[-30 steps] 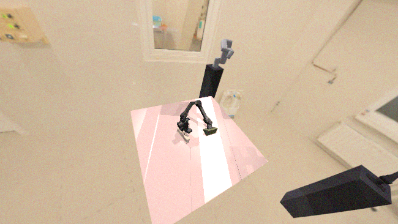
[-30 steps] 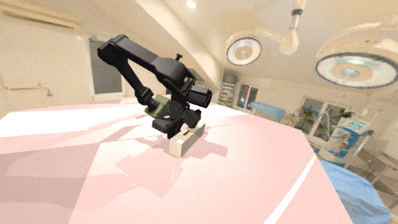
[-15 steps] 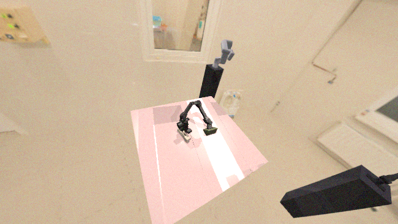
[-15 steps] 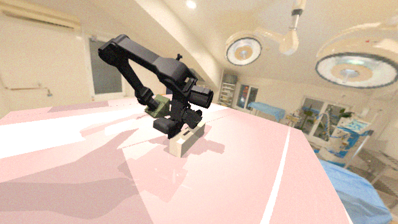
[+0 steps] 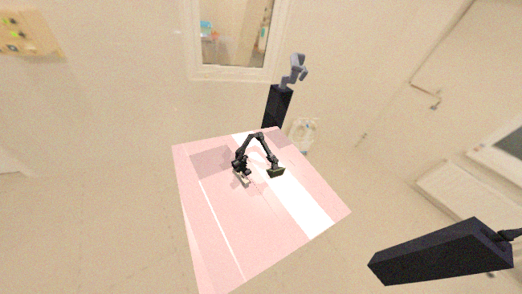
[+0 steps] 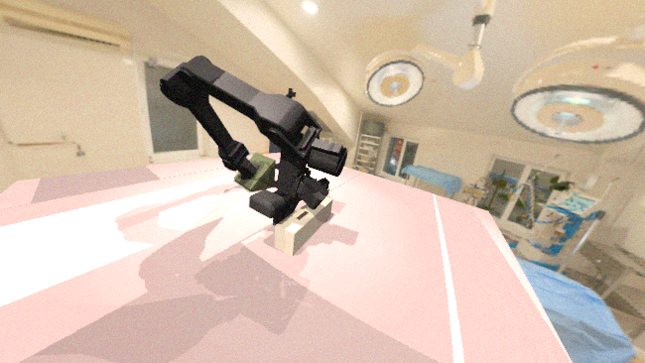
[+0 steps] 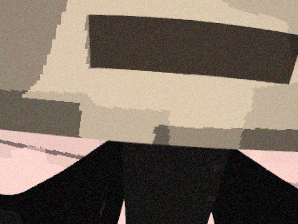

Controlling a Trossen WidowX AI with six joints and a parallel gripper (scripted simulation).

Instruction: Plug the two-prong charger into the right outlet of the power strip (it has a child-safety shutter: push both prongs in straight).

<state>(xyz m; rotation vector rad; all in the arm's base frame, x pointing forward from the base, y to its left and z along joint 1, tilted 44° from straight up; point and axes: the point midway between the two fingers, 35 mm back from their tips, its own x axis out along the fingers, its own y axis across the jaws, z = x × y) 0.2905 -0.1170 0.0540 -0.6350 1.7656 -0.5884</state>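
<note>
The black two-prong charger is 2 cm ahead of my gripper tip and 1 cm above it.
</note>
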